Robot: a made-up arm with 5 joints. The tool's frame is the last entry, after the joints. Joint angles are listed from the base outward.
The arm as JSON. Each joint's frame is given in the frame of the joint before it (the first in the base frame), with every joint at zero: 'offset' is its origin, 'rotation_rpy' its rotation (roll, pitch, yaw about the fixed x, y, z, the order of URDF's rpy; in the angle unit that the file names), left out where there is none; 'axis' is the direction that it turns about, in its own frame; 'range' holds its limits. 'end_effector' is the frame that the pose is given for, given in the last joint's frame.
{
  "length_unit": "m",
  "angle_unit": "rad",
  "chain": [
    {
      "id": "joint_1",
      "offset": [
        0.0,
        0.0,
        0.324
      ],
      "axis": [
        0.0,
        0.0,
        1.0
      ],
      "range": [
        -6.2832,
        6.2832
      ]
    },
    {
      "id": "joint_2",
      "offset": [
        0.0,
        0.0,
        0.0
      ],
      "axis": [
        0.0,
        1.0,
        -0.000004
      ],
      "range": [
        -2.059,
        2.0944
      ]
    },
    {
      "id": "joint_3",
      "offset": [
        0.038,
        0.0,
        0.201
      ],
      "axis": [
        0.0,
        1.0,
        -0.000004
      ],
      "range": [
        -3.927,
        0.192
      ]
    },
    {
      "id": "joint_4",
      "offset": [
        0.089,
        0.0,
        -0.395
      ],
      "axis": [
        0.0,
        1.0,
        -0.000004
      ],
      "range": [
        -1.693,
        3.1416
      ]
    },
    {
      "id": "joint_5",
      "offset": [
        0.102,
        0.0,
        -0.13
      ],
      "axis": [
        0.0,
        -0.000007,
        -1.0
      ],
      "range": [
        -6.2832,
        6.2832
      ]
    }
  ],
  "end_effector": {
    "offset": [
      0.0,
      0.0,
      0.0
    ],
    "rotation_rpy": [
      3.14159,
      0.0,
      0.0
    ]
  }
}
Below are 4 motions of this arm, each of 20 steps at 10 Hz.
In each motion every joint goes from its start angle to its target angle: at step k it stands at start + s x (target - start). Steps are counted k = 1, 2, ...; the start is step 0. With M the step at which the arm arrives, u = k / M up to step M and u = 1 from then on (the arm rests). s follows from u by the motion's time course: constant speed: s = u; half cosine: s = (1 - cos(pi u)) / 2; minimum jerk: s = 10 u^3 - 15 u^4 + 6 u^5.
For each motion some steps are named. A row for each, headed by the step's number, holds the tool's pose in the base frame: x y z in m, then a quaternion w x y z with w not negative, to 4 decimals.
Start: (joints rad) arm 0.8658 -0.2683 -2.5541 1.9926 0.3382
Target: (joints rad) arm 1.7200 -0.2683 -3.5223 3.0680 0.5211
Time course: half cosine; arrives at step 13
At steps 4, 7, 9, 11, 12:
4: 0.0511 0.0891 0.9140 0.2570 -0.8682 -0.3035 -0.2966
7: -0.0061 -0.0265 0.8710 0.2923 -0.8338 -0.4047 -0.2356
9: -0.0036 -0.1022 0.8211 0.3082 -0.8049 -0.4684 -0.1942
11: 0.0149 -0.1479 0.7765 0.3161 -0.7814 -0.5122 -0.1645
12: 0.0218 -0.1586 0.7633 0.3177 -0.7747 -0.5238 -0.1566

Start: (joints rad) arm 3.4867 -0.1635 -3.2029 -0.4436 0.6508
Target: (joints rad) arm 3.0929 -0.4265 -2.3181 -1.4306 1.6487
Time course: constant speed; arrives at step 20
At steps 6, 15, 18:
6: 0.2721 0.0628 0.9406 0.7696 0.1342 0.3547 0.5137
15: 0.1922 0.0096 0.9242 0.6672 0.2836 0.3545 0.5905
18: 0.1621 -0.0015 0.9111 0.6306 0.3360 0.3402 0.6113

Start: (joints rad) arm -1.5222 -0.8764 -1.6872 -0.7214 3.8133
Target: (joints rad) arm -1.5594 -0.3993 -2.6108 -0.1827 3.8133
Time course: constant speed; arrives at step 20
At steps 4, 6, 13, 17, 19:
4: -0.0051 0.1250 1.0003 0.9076 -0.0557 -0.0283 -0.4151
6: -0.0050 0.1332 1.0111 0.9071 -0.0516 -0.0261 -0.4169
13: -0.0039 0.1614 1.0391 0.9051 -0.0374 -0.0186 -0.4232
17: -0.0030 0.1769 1.0483 0.9038 -0.0292 -0.0144 -0.4267
19: -0.0024 0.1844 1.0510 0.9032 -0.0250 -0.0123 -0.4284

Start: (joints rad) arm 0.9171 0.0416 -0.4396 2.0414 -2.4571
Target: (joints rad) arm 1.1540 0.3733 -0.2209 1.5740 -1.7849
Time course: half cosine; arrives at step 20
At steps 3, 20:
3: 0.0823 0.1103 0.0942 0.4976 0.0708 -0.6756 0.5393
20: -0.0031 -0.0069 0.0127 0.2358 -0.0658 -0.6467 0.7224

